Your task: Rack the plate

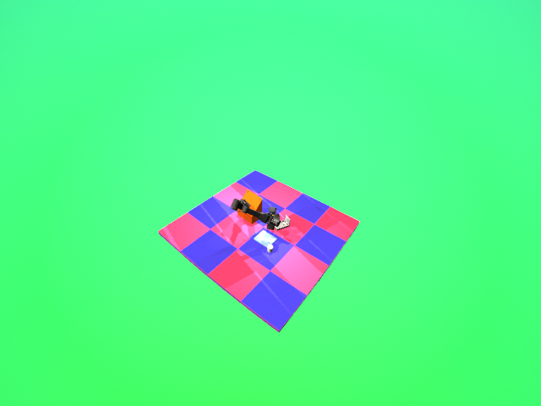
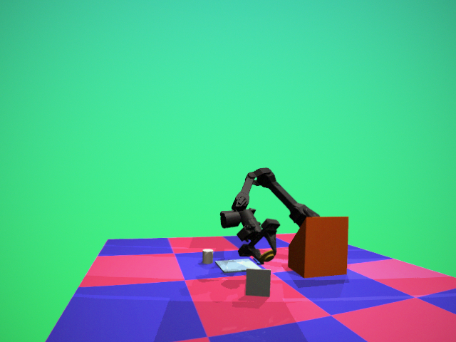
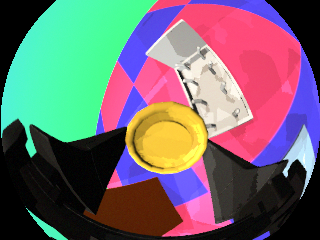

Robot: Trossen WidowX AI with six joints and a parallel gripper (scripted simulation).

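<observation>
Right now the dish rack is 50 mm ahead of my gripper tip, 40 mm to the left of it and 60 mm below it. Round my gripper tip: plate: 10 mm to the right; pale blue mat: 70 mm ahead, 170 mm to the right, 80 mm below; blue utensil: 20 mm behind, 210 mm to the right, 80 mm below.
</observation>
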